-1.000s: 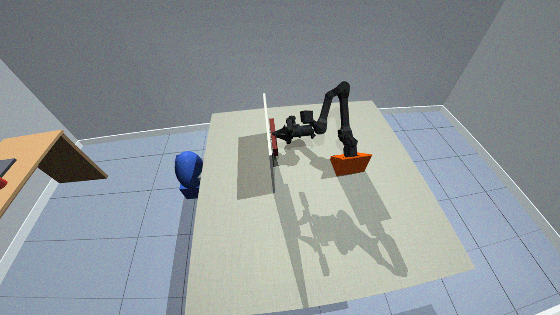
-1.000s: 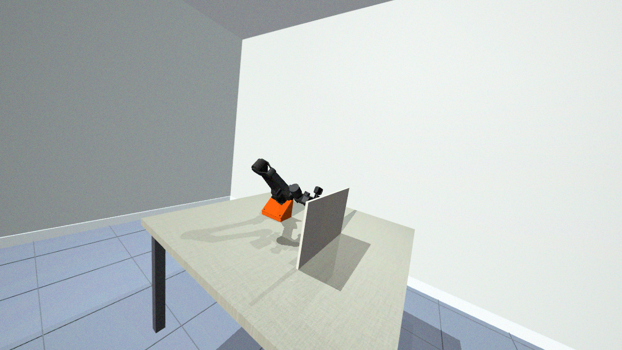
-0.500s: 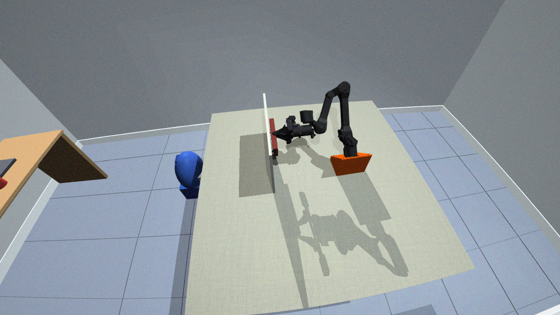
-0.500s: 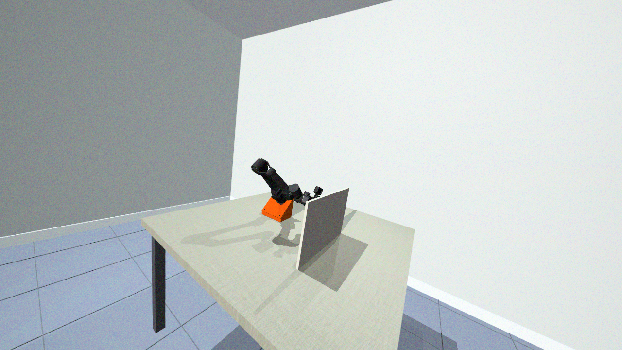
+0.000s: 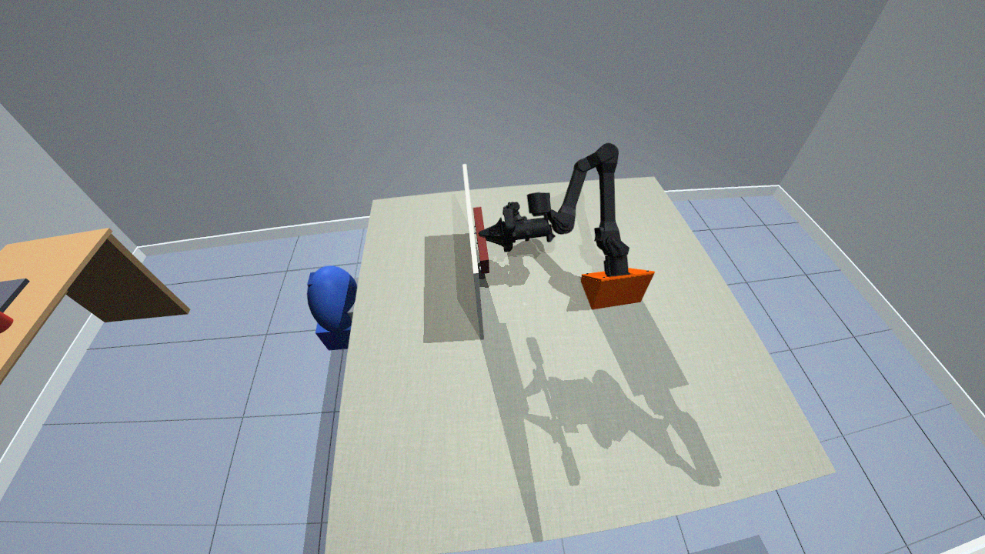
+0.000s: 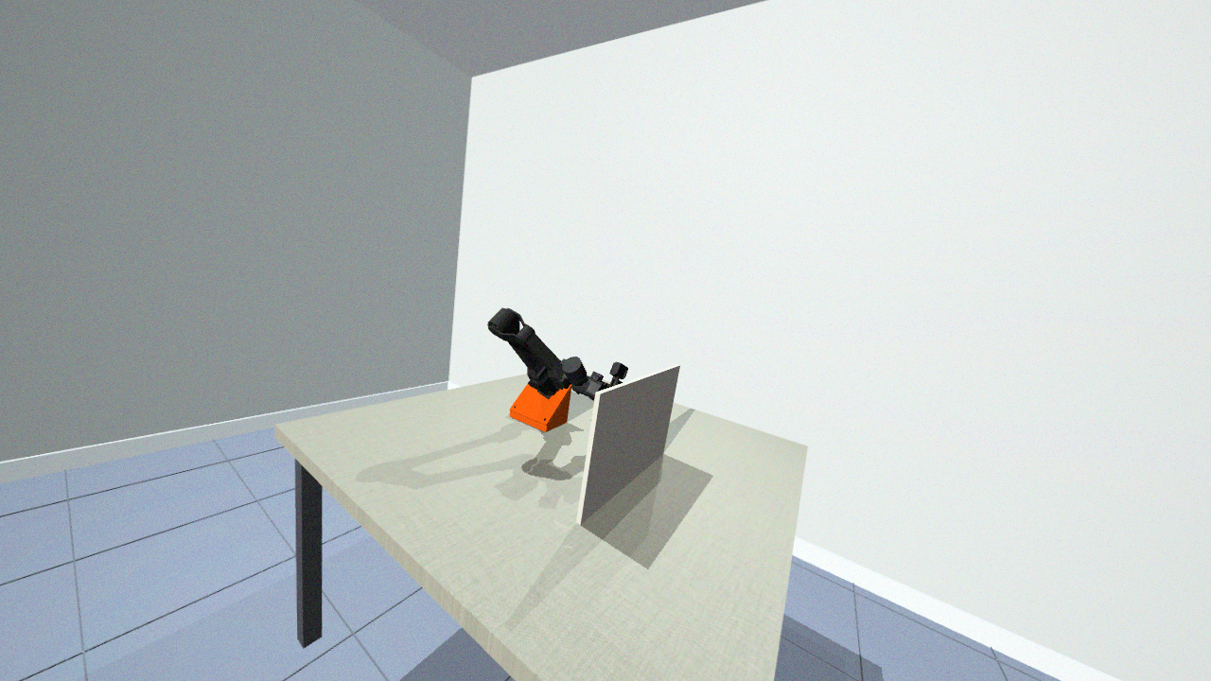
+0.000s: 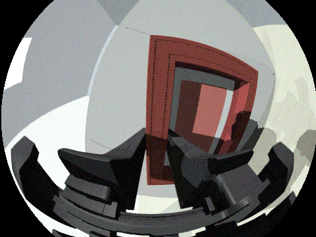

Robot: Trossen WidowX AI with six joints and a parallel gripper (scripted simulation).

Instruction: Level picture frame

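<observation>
Now: the dark red picture frame 50 mm below my gripper tip and 20 mm to the right of it. Round my gripper tip: white wall panel: 60 mm below, 20 mm ahead, 10 mm to the right.
</observation>
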